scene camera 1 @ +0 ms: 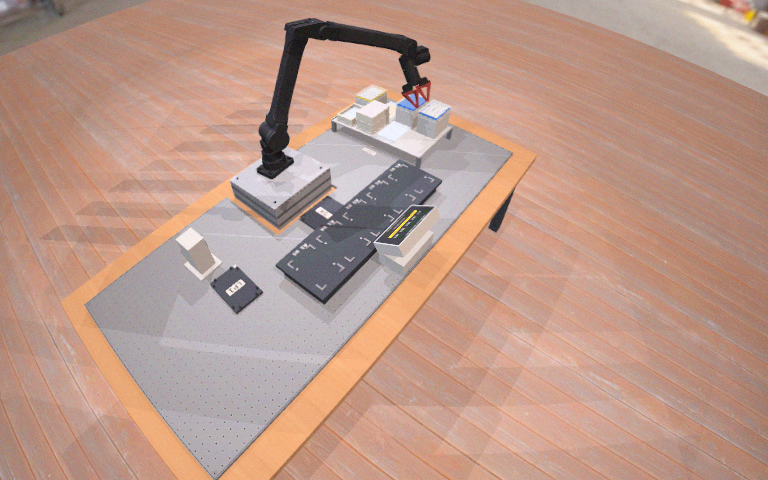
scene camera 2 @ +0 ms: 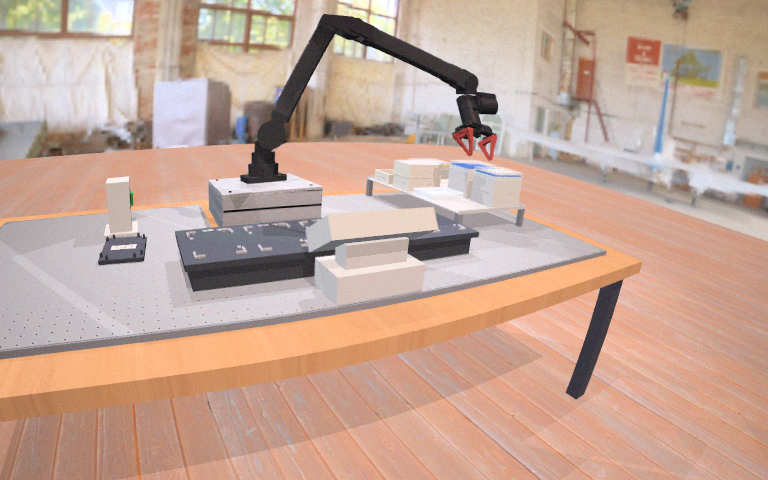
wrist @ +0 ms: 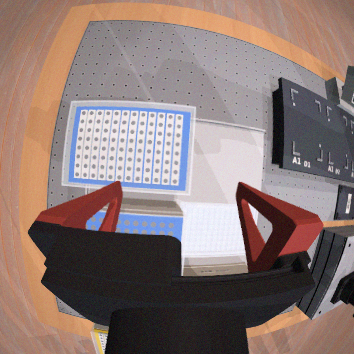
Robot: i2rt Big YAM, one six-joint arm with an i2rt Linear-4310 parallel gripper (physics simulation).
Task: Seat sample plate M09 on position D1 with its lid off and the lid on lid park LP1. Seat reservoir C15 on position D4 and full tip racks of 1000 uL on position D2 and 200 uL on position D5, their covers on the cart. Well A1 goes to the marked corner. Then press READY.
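Observation:
My gripper (scene camera 1: 421, 104) (scene camera 2: 479, 157) (wrist: 178, 187) is open and empty, above the blue-topped racks on the cart (scene camera 1: 417, 148) (wrist: 230, 150). A blue-edged rack filled with white tips (scene camera 1: 434, 110) (scene camera 2: 498, 187) (wrist: 131, 147) stands at the cart's outer corner. A second blue-topped rack with grey holes (scene camera 1: 407, 105) (scene camera 2: 462, 181) (wrist: 150, 227) stands beside it, partly hidden by my gripper in the wrist view. A yellow-edged rack (scene camera 1: 371, 93) (wrist: 101, 341) stands farther back. A flat clear plate (scene camera 1: 393, 131) (scene camera 2: 438, 193) (wrist: 212, 230) lies on the cart. Labels M09 and C15 are not readable.
Off-white boxes (scene camera 1: 372, 117) (scene camera 2: 416, 174) and a low tray (scene camera 1: 346, 116) (scene camera 2: 384, 175) share the cart. The dark deck (scene camera 1: 317, 271) (scene camera 2: 226, 249) (wrist: 310, 125) lies behind the display unit (scene camera 1: 406, 226) (scene camera 2: 373, 227). Lid park LP1 (scene camera 1: 249, 295) (scene camera 2: 123, 249) is beside a white pillar (scene camera 1: 195, 249) (scene camera 2: 118, 203).

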